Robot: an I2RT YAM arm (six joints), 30 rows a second.
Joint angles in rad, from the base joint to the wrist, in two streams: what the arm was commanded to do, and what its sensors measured. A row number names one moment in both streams.
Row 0, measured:
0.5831, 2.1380, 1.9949, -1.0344, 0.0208, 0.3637
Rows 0 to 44, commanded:
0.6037, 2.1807, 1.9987, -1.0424, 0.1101, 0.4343
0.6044, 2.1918, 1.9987, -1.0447, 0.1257, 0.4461
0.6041, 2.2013, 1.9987, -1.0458, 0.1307, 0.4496
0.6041, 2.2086, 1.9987, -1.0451, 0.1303, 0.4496
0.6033, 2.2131, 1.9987, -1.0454, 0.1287, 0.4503
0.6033, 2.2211, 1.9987, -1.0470, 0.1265, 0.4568
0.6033, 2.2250, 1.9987, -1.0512, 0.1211, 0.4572
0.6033, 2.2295, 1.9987, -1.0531, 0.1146, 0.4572
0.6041, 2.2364, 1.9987, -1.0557, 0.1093, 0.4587
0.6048, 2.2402, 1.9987, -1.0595, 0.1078, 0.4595
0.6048, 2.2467, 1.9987, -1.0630, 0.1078, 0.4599
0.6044, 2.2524, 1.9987, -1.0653, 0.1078, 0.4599
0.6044, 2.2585, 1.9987, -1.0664, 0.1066, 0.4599
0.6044, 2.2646, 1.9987, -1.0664, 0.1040, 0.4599
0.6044, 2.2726, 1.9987, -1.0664, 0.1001, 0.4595
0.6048, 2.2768, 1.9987, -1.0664, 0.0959, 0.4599
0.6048, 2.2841, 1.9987, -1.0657, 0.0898, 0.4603
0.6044, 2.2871, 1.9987, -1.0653, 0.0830, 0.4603
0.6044, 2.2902, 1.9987, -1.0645, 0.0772, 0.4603
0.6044, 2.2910, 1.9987, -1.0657, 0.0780, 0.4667
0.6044, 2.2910, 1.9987, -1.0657, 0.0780, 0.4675
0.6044, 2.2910, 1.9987, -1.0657, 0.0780, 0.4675
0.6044, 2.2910, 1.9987, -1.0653, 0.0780, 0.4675
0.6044, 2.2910, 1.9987, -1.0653, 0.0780, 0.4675
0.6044, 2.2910, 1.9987, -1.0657, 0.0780, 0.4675
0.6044, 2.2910, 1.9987, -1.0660, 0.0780, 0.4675
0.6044, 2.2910, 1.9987, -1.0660, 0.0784, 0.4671
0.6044, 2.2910, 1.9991, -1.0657, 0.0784, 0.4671
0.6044, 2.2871, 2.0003, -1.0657, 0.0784, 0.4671
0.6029, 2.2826, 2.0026, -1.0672, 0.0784, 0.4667
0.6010, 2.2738, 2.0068, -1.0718, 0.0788, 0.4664
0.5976, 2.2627, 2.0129, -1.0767, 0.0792, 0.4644
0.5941, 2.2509, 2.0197, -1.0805, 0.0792, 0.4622
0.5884, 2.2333, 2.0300, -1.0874, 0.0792, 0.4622
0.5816, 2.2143, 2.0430, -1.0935, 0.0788, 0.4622
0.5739, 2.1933, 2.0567, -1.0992, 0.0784, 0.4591
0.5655, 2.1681, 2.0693, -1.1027, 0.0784, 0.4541
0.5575, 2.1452, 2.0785, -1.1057, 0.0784, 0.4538
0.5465, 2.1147, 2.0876, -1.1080, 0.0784, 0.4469
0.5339, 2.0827, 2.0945, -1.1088, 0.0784, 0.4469
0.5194, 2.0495, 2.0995, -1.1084, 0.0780, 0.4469
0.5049, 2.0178, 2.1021, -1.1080, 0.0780, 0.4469
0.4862, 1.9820, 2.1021, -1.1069, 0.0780, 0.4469
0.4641, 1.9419, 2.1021, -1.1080, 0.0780, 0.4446
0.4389, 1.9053, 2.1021, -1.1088, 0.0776, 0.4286
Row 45, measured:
0.5022, 2.0441, 2.0624, -1.1061, 0.0654, 0.4564
